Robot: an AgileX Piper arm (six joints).
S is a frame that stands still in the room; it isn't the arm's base.
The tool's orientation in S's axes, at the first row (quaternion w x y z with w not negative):
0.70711, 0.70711, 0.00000, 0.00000
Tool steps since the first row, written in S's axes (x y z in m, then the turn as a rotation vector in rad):
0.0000, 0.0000, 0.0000, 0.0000, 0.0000, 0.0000
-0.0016, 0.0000, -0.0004, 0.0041, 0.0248, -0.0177
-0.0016, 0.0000, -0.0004, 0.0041, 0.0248, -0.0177
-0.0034, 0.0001, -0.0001, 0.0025, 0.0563, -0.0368
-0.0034, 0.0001, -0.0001, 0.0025, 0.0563, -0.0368
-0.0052, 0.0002, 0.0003, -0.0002, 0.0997, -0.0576
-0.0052, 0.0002, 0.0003, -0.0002, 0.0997, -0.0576
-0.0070, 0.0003, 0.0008, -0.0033, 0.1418, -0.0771
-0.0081, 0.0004, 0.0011, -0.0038, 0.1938, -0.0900
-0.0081, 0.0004, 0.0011, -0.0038, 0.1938, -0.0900
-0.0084, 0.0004, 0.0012, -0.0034, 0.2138, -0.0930
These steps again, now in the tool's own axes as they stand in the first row. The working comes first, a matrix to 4 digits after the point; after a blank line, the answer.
The tool's axes in the first row as the columns of a matrix, in S's axes (used below as rounded here):
1.0000, 0.0000, 0.0000
0.0000, 0.0000, -1.0000
0.0000, 1.0000, 0.0000

0.0000, 0.0000, 0.0000, 0.0000, 0.0000, 0.0000
-0.0016, -0.0004, 0.0000, 0.0041, -0.0177, -0.0248
-0.0016, -0.0004, 0.0000, 0.0041, -0.0177, -0.0248
-0.0034, -0.0001, -0.0001, 0.0025, -0.0368, -0.0563
-0.0034, -0.0001, -0.0001, 0.0025, -0.0368, -0.0563
-0.0052, 0.0003, -0.0002, -0.0002, -0.0576, -0.0997
-0.0052, 0.0003, -0.0002, -0.0002, -0.0576, -0.0997
-0.0070, 0.0008, -0.0003, -0.0033, -0.0771, -0.1418
-0.0081, 0.0011, -0.0004, -0.0038, -0.0900, -0.1938
-0.0081, 0.0011, -0.0004, -0.0038, -0.0900, -0.1938
-0.0084, 0.0012, -0.0004, -0.0034, -0.0930, -0.2138

